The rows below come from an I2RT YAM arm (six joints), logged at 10 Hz.
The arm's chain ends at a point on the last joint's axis. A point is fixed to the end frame.
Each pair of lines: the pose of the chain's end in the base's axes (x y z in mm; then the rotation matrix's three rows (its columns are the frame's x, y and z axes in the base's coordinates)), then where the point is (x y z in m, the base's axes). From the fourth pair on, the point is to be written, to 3 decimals.
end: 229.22 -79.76 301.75; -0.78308 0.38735 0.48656; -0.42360 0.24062 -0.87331; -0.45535 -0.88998 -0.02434
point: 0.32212 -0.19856 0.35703
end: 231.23 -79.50 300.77; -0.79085 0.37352 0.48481; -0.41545 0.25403 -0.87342; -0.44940 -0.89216 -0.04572
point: 0.32482 -0.19926 0.35271
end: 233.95 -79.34 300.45; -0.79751 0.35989 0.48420; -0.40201 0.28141 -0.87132; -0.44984 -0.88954 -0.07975
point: 0.32834 -0.20057 0.34727
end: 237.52 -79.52 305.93; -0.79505 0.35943 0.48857; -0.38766 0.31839 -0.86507; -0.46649 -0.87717 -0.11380
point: 0.332 -0.202 0.348
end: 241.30 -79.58 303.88; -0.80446 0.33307 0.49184; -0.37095 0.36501 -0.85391; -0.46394 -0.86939 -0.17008
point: 0.338 -0.203 0.337
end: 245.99 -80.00 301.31; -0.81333 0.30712 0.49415; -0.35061 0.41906 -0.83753; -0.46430 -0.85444 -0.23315
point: 0.345 -0.204 0.325
